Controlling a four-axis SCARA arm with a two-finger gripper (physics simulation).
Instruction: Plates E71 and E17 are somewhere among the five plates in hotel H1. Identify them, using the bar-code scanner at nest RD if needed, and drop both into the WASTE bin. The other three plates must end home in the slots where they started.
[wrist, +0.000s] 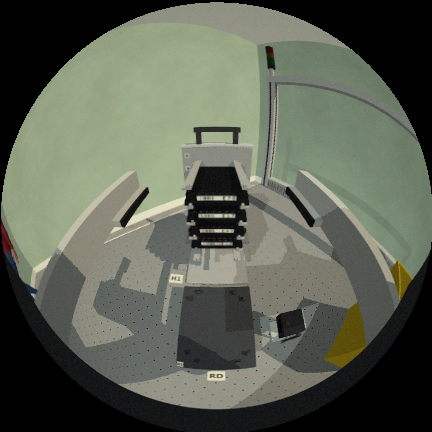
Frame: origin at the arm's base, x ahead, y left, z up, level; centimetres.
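Seen in the pictures: gripper, fingertip midpoint: (216, 176).
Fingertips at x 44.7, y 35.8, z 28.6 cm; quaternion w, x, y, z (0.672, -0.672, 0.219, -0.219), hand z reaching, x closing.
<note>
Pixels of each thing's top centre, then the offset from my fingertips to it. "pt": a spot on its surface instead. Level surfaces: height alone.
- Hotel H1 at a spot on its surface: (217, 154) pt dx +11.4, dy +15.4, dz -2.7 cm
- top plate at its top centre: (216, 177) dx +7.5, dy +10.4, dz -5.1 cm
- Nest RD at its top centre: (215, 326) dx -3.5, dy -4.6, dz -20.3 cm
- yellow WASTE bin at a spot on its surface: (350, 337) pt dx +11.2, dy -28.7, dz -20.4 cm
- small black scanner box at its top centre: (294, 321) dx +5.8, dy -12.9, dz -19.0 cm
- H1 sign at its top centre: (175, 278) dx -3.7, dy +11.7, dz -27.3 cm
- RD sign at its top centre: (215, 375) dx -9.8, dy -13.1, dz -27.3 cm
- perforated table at its surface level: dz -27.3 cm
- grey frame post at its top centre: (271, 82) dx +57.7, dy +34.7, dz +29.4 cm
My gripper (216, 176) is open, its two padded fingers wide apart with no plate between them. Hotel H1 (217, 154) stands ahead in the middle of the wrist view, holding a stack of several black plates. The top plate (217, 180) shows its dark upper face; white bar-code labels face me on it and on the plates below (216, 216) (216, 231) (216, 244). The label print is too small to read surely. Nest RD (210, 320) is a dark flat pad nearer to me, with no plate on it. Parts of the yellow WASTE bin (350, 337) show at the right, behind the finger.
A small black scanner box (291, 322) stands just right of nest RD. The H1 sign (176, 278) and RD sign (216, 376) lie on the perforated table (172, 392). A signal tower (270, 58) and a grey frame post (272, 130) stand behind at the right.
</note>
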